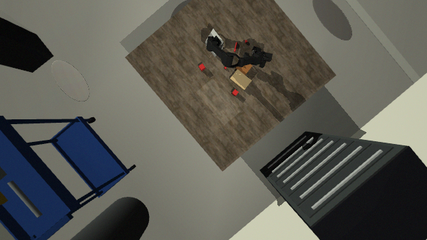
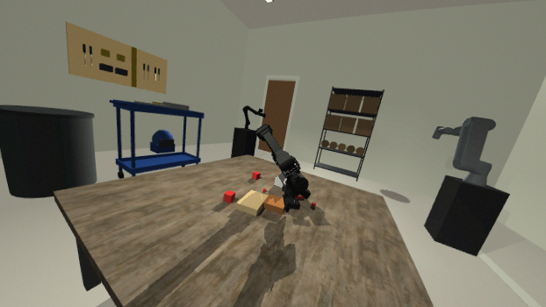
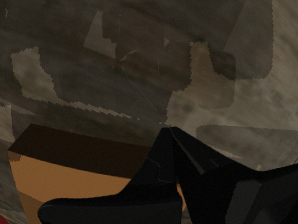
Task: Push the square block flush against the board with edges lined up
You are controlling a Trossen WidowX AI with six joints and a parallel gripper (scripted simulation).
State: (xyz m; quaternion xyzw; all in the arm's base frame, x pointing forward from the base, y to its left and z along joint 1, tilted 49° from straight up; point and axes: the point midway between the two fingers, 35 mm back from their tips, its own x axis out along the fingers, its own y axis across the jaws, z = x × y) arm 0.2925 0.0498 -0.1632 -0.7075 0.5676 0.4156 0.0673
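Right now my gripper tip is 20 mm past the orange square block, 70 mm to the left of it and 10 mm below it. The rest, counted from my gripper tip: tan board: 50 mm ahead, 160 mm to the right, 10 mm above.
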